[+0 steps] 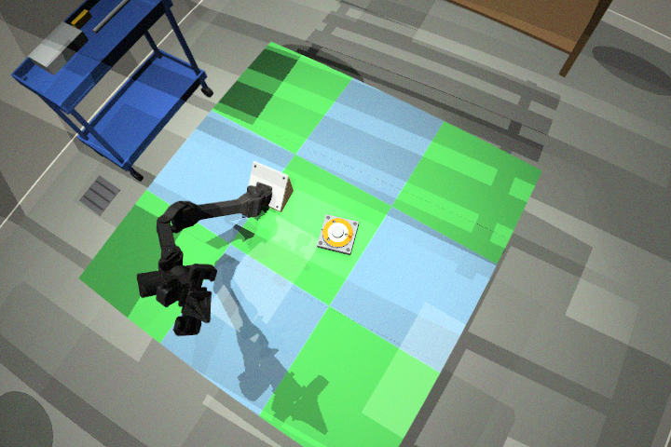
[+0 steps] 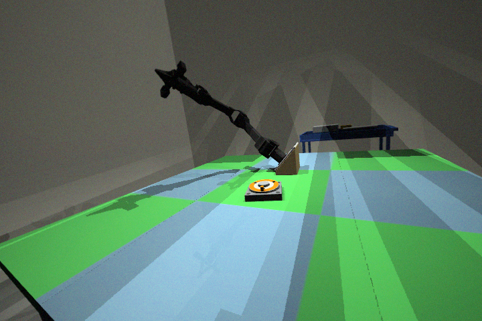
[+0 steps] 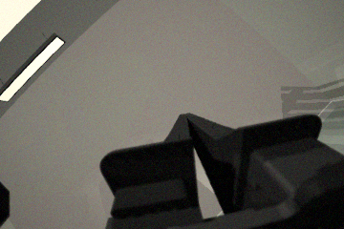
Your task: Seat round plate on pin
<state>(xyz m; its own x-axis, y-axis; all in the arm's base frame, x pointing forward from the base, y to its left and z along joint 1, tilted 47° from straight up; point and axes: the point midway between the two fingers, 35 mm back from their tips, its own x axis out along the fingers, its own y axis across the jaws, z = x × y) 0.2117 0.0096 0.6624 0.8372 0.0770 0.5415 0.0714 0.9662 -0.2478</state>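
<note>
The base lies 520 mm below my gripper tip, 460 mm to the left of it and 90 mm ahead of it.
</note>
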